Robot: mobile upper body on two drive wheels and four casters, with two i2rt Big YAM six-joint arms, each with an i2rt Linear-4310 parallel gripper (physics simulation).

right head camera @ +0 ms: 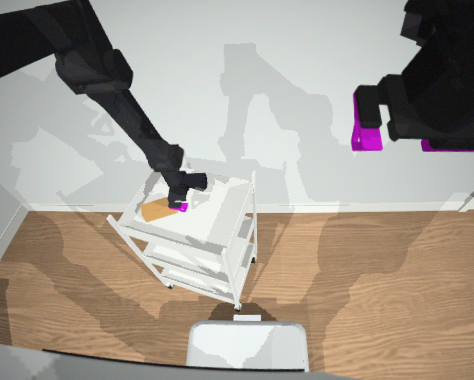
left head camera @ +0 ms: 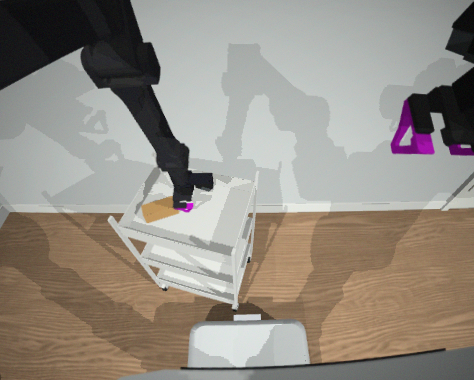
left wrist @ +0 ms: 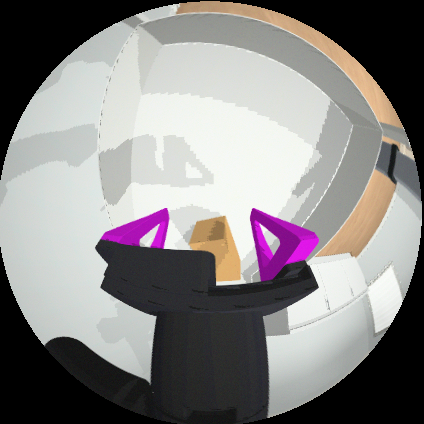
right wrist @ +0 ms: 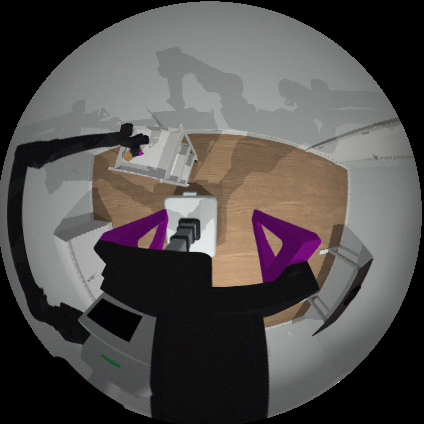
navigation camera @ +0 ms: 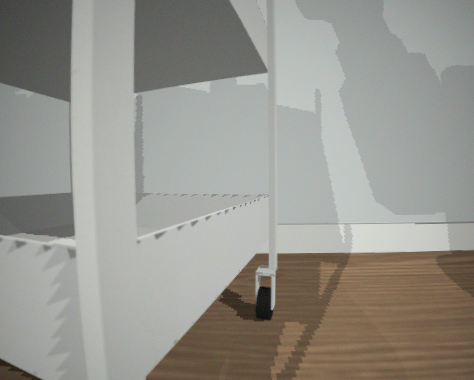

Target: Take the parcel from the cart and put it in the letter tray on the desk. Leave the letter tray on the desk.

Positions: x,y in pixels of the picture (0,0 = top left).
Labels:
My right gripper shows in the right head camera view, in the left head camera view and in the right wrist view (209,213); in the left wrist view it is out of frame, in the navigation camera view it is out of frame. The same spot on my right gripper: (right head camera: 366,98) is (left head camera: 419,106).

